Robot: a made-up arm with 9 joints. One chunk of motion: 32 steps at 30 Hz.
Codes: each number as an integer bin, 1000 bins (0 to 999) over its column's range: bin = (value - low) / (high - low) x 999, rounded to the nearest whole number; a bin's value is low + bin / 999 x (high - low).
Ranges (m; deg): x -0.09..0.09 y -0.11..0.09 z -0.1..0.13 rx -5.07..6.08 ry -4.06..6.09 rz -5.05..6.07
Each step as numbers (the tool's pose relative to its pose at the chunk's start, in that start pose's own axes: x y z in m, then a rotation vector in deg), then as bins.
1 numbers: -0.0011 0.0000 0.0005 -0.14 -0.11 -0.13
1 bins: 493 549 437 442 389 442
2 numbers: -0.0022 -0.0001 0.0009 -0.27 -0.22 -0.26
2 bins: 487 549 438 430 378 430
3 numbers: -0.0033 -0.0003 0.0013 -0.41 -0.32 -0.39
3 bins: 481 548 440 418 368 419
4 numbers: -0.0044 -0.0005 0.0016 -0.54 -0.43 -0.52
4 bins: 475 547 441 406 357 407
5 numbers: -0.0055 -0.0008 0.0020 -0.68 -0.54 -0.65
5 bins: 469 545 443 393 346 395
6 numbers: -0.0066 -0.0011 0.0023 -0.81 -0.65 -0.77
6 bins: 463 544 444 382 336 385
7 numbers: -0.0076 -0.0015 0.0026 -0.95 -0.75 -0.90
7 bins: 457 542 446 369 326 373
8 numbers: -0.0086 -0.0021 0.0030 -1.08 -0.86 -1.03
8 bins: 452 539 447 357 315 361
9 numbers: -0.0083 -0.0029 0.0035 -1.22 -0.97 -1.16
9 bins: 453 535 450 345 304 349
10 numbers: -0.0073 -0.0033 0.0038 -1.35 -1.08 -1.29
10 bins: 459 533 451 333 293 338
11 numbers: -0.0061 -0.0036 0.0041 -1.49 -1.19 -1.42
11 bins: 466 531 452 321 282 326
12 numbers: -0.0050 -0.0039 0.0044 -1.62 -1.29 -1.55
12 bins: 472 530 453 309 273 314
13 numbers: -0.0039 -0.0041 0.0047 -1.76 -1.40 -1.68
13 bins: 478 529 455 297 262 303
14 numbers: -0.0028 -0.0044 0.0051 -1.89 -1.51 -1.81
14 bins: 484 527 456 285 251 291
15 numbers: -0.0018 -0.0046 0.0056 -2.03 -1.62 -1.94
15 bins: 490 526 459 272 240 279
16 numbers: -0.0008 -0.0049 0.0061 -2.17 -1.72 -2.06
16 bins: 495 525 461 260 230 269
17 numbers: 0.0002 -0.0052 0.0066 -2.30 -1.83 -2.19
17 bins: 501 523 463 248 219 257
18 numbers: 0.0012 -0.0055 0.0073 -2.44 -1.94 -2.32
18 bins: 506 522 466 236 209 245
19 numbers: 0.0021 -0.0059 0.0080 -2.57 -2.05 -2.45
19 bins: 511 520 469 224 198 234
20 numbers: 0.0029 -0.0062 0.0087 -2.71 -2.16 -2.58
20 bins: 516 518 472 211 187 222
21 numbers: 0.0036 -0.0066 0.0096 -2.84 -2.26 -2.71
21 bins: 519 516 476 200 177 210
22 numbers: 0.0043 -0.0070 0.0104 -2.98 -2.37 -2.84
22 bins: 523 514 480 187 166 199
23 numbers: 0.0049 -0.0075 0.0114 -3.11 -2.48 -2.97
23 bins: 527 512 484 176 156 187
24 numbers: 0.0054 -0.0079 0.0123 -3.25 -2.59 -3.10
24 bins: 529 510 488 163 145 175
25 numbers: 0.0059 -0.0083 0.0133 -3.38 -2.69 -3.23
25 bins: 532 508 492 151 135 164
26 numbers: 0.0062 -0.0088 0.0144 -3.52 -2.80 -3.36
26 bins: 534 505 497 139 124 152
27 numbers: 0.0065 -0.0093 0.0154 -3.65 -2.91 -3.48
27 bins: 536 503 501 127 113 141
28 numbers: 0.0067 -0.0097 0.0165 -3.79 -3.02 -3.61
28 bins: 537 501 506 115 102 129
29 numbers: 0.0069 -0.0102 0.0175 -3.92 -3.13 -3.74
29 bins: 538 499 510 103 92 118
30 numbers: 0.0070 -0.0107 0.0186 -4.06 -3.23 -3.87
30 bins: 538 496 515 90 82 106
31 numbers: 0.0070 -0.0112 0.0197 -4.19 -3.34 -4.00
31 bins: 538 494 520 79 71 94
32 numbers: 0.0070 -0.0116 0.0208 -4.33 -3.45 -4.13
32 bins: 538 492 525 66 60 83
